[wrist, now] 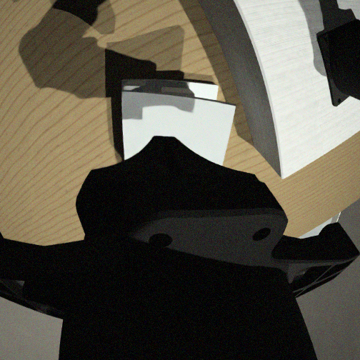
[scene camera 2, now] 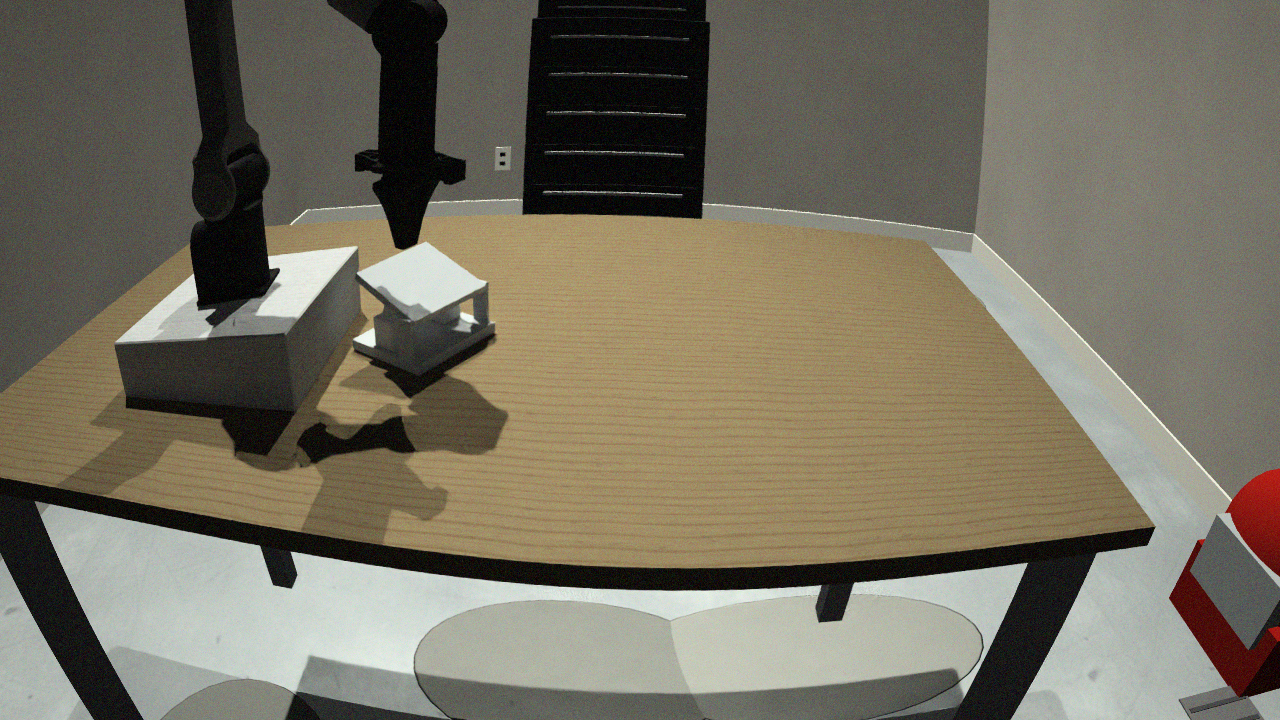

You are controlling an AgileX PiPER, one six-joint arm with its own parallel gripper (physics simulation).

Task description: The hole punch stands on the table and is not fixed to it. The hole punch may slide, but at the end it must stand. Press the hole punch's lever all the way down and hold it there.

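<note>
The white hole punch (scene camera 2: 394,333) (wrist: 207,91) stands upright on the table beside the robot's white base block. Its flat square lever (scene camera 2: 427,279) (wrist: 175,122) is raised and tilted above the base, with a gap between them. My gripper (scene camera 2: 405,246) (wrist: 162,150) is shut, with its fingers together in a wedge that points down. In the scene view the fingertips are close to the lever's back corner. In the wrist view they overlap the lever and hide its near part. Whether they touch it I cannot tell.
The robot's white base block (scene camera 2: 205,371) (wrist: 290,115) stands close beside the hole punch, with the arm's black foot on it. The wooden table (scene camera 2: 716,402) (wrist: 45,165) extends to the right in the scene view. A black drawer cabinet (scene camera 2: 617,132) stands behind the table.
</note>
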